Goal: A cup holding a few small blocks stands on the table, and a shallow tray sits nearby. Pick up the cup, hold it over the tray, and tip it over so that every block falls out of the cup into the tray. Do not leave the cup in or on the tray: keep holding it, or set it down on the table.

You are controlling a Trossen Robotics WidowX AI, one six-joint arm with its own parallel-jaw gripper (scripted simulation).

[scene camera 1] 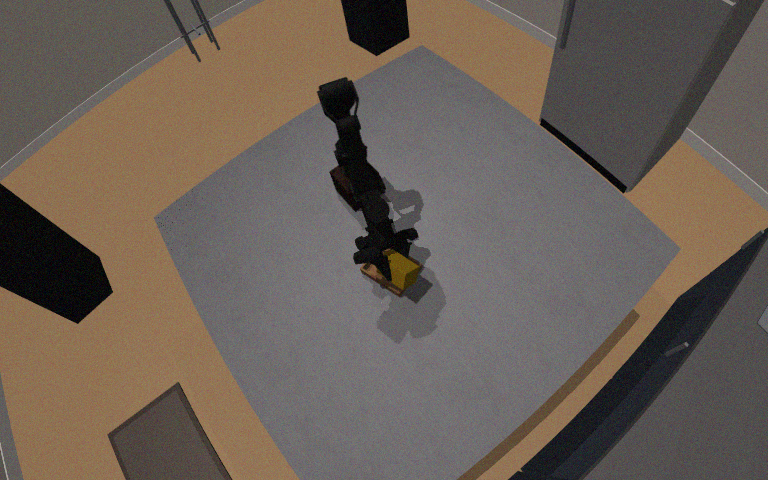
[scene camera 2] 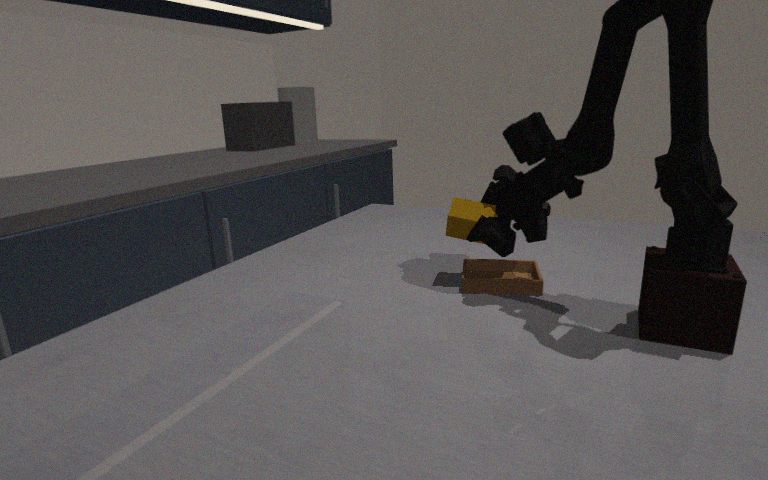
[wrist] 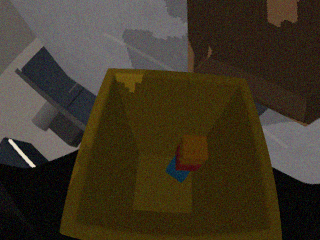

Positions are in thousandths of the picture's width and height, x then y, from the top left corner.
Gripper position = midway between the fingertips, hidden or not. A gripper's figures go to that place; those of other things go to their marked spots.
The gripper (wrist: 527, 585): 0.10 m from the lens. A yellow cup (wrist: 433, 498) is 0.08 m from the lens.
